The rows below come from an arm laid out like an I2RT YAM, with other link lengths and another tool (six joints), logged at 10 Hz.
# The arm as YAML. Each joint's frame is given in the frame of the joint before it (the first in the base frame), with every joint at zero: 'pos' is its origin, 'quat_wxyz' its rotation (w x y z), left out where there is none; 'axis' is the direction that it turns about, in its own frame. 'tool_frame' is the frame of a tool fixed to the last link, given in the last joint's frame.
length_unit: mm
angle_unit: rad
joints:
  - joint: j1
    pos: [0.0, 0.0, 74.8]
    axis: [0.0, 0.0, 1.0]
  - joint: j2
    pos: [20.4, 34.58, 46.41]
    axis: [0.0, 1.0, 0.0]
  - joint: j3
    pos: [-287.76, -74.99, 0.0]
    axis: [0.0, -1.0, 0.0]
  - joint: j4
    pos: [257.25, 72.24, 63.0]
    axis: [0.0, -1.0, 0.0]
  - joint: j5
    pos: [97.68, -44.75, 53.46]
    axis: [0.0, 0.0, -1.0]
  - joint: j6
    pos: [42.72, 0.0, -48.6]
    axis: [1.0, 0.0, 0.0]
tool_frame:
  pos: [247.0, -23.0, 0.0]
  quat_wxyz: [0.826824, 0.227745, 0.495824, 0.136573]
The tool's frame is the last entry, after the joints.
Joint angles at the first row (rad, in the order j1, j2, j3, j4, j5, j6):
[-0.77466 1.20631 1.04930 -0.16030 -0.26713 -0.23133]
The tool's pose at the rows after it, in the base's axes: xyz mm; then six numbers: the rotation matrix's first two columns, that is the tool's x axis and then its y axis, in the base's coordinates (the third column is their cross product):
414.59 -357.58 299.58 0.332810 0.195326 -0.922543 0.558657 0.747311 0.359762
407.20 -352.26 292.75 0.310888 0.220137 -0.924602 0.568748 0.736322 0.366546
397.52 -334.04 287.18 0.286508 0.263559 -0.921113 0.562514 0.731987 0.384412
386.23 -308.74 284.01 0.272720 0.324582 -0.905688 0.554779 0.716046 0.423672
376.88 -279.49 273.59 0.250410 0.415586 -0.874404 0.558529 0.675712 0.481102
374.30 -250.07 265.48 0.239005 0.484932 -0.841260 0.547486 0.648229 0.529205
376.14 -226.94 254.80 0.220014 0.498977 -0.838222 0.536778 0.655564 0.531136
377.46 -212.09 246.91 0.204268 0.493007 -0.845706 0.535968 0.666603 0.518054
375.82 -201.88 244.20 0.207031 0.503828 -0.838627 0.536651 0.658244 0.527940
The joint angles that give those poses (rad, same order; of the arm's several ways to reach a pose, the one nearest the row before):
[-0.78031 1.19843 1.04938 -0.17827 -0.25159 -0.23362]
[-0.78467 1.18417 1.06486 -0.24413 -0.25485 -0.23212]
[-0.78674 1.14364 1.07749 -0.33993 -0.27989 -0.22728]
[-0.78030 1.09021 1.09463 -0.45227 -0.30403 -0.19650]
[-0.75766 1.05767 1.13099 -0.58770 -0.31781 -0.13693]
[-0.72088 1.02287 1.13285 -0.65904 -0.32974 -0.07888]
[-0.65587 0.97968 1.08792 -0.66296 -0.29569 -0.05395]
[-0.59078 0.94787 1.05279 -0.65953 -0.24168 -0.03773]
[-0.55579 0.92278 1.03712 -0.66770 -0.21629 -0.00677]

